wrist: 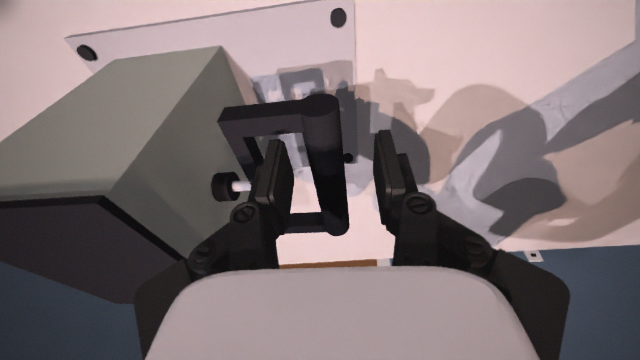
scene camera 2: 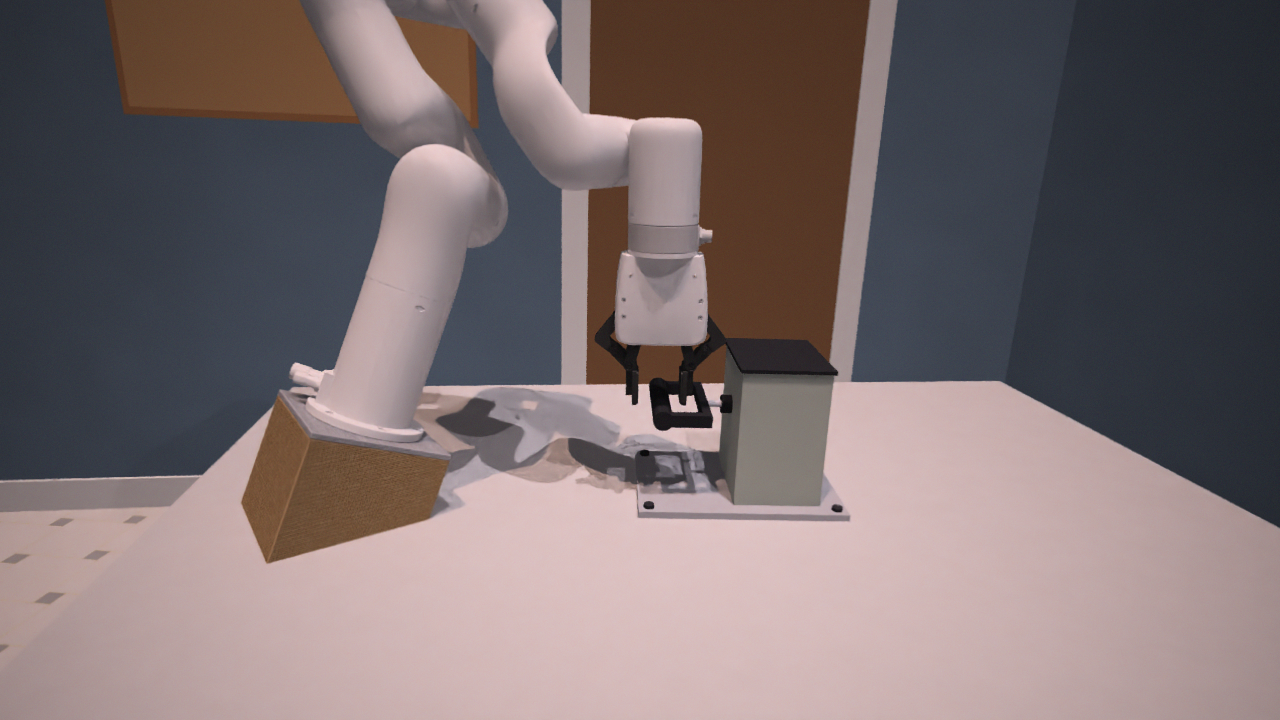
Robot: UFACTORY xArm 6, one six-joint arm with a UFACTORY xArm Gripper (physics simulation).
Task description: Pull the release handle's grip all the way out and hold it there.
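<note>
The black release handle is a rectangular frame with a thick round grip (scene camera 2: 662, 415) (wrist: 322, 120) on the side away from the box. A thin pale rod (scene camera 2: 715, 402) (wrist: 241, 186) joins it to a black collar (scene camera 2: 726, 403) (wrist: 223, 186) on the grey-green box (scene camera 2: 776, 438) (wrist: 125, 115); a short length of rod shows. My gripper (scene camera 2: 659, 395) (wrist: 330, 154) points down, part open, with its fingers on either side of the grip. In the wrist view the left finger overlaps the frame's opening and the right finger stands beyond the grip, with gaps on both sides.
The box has a black lid (scene camera 2: 780, 356) (wrist: 75, 240) and stands on a pale base plate (scene camera 2: 698, 503) (wrist: 200, 32) with dark bolts at its corners. The lid's edge is close to the gripper's right linkage in the scene view. The arm's wedge-shaped brown base (scene camera 2: 358, 501) stands at the left.
</note>
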